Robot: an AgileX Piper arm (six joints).
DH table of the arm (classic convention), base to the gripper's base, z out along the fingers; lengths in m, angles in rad. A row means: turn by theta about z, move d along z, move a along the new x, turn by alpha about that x. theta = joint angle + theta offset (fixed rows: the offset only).
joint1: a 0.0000; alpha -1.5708; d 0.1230; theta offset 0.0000
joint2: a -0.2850; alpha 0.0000; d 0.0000; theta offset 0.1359
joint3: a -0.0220; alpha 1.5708; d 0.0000; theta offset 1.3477
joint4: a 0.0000; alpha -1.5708; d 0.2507; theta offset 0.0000
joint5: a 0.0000; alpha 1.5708; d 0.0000; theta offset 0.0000
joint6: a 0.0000; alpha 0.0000; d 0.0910; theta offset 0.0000
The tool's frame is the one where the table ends.
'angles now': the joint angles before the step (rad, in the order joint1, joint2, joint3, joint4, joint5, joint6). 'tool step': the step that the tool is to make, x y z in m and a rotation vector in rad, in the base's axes. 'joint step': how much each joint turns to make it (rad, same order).
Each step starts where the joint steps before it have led.
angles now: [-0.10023 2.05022 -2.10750 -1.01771 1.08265 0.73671]
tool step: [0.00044 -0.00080 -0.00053 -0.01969 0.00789 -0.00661]
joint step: [0.00068 0.00409 -0.00010 -0.02153 0.00468 0.00068]
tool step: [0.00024 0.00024 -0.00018 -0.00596 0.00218 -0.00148]
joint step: [0.00132 0.00129 0.00002 -0.00686 0.00180 0.00082]
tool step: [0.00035 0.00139 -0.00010 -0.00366 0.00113 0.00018]
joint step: [0.00374 0.00079 0.00000 -0.00500 0.00259 0.00171]
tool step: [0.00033 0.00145 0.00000 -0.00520 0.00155 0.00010]
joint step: [0.00401 0.00077 0.00003 -0.00649 0.00286 0.00149]
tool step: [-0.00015 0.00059 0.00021 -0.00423 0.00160 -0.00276]
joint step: [0.00206 0.00012 -0.00004 -0.00552 0.00420 0.00118]
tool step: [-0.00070 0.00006 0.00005 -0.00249 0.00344 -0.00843]
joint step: [0.00116 0.00002 -0.00003 -0.00488 0.00954 0.00179]
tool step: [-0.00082 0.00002 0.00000 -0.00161 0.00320 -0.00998]
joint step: [0.00112 -0.00001 0.00000 -0.00460 0.01089 0.00276]
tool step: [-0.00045 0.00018 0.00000 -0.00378 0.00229 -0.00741]
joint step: [0.00146 0.00047 0.00002 -0.00640 0.00795 0.00291]
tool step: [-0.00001 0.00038 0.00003 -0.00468 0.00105 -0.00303]
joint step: [0.00162 0.00070 0.00000 -0.00624 0.00348 0.00210]
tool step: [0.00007 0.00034 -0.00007 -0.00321 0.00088 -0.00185]
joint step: [0.00129 0.00069 0.00000 -0.00428 0.00233 0.00144]
